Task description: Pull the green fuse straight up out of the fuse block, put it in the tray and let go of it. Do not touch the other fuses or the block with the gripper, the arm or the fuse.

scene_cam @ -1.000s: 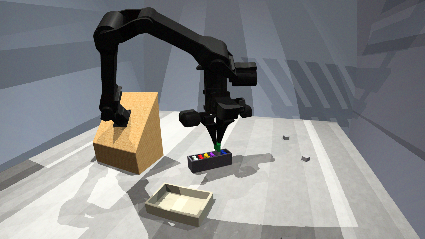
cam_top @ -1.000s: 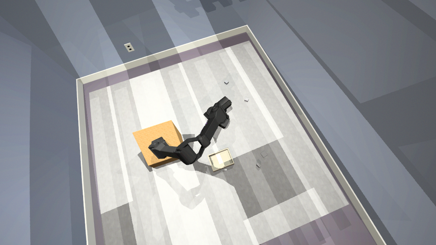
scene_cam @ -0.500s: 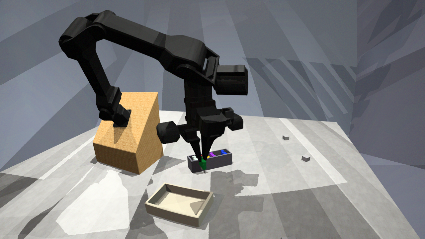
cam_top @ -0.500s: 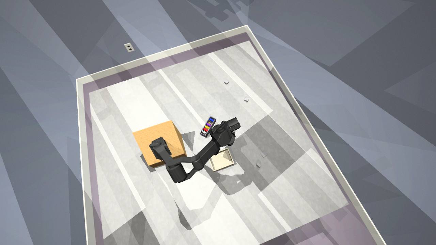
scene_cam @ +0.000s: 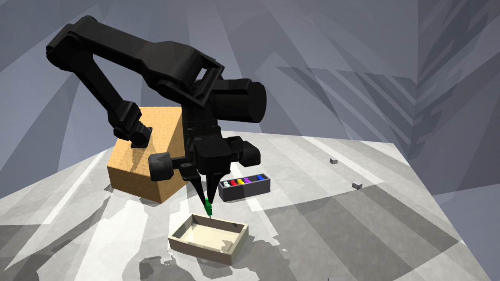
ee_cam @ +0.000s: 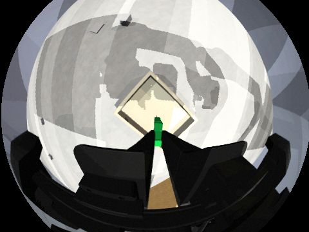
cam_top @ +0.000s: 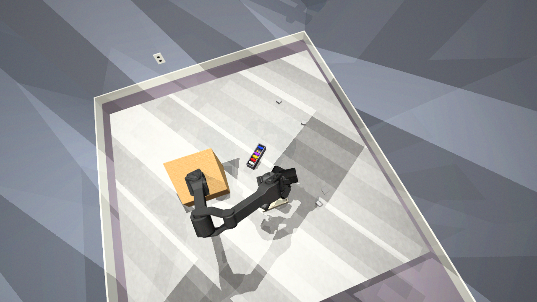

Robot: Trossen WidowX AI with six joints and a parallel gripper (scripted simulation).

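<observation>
My gripper tip is 10 mm above the green fuse. Also, from my gripper tip: tray (90 mm below).
</observation>
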